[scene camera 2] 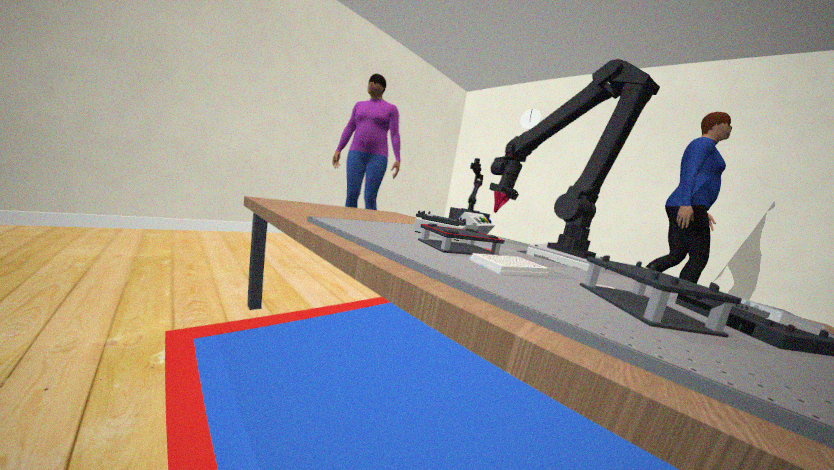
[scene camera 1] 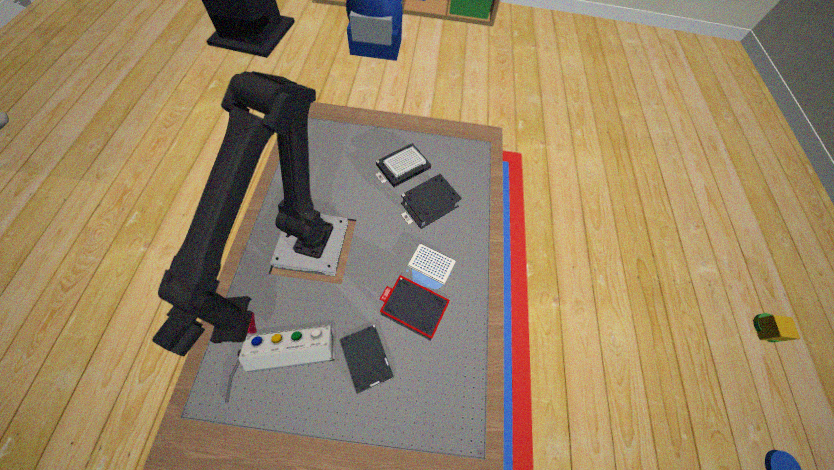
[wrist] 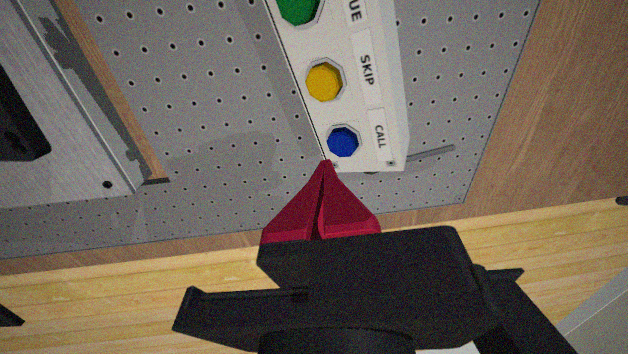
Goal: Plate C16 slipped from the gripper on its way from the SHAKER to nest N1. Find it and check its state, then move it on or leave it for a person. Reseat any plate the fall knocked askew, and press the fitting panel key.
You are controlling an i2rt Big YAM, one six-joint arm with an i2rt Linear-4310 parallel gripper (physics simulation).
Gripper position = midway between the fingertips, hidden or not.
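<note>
There's a yellow SKIP button (wrist: 323,82) here, and a blue CALL button (wrist: 342,142) as well. As for my gripper (scene camera 1: 253,331) (wrist: 327,166), it's shut and it's holding nothing.
</note>
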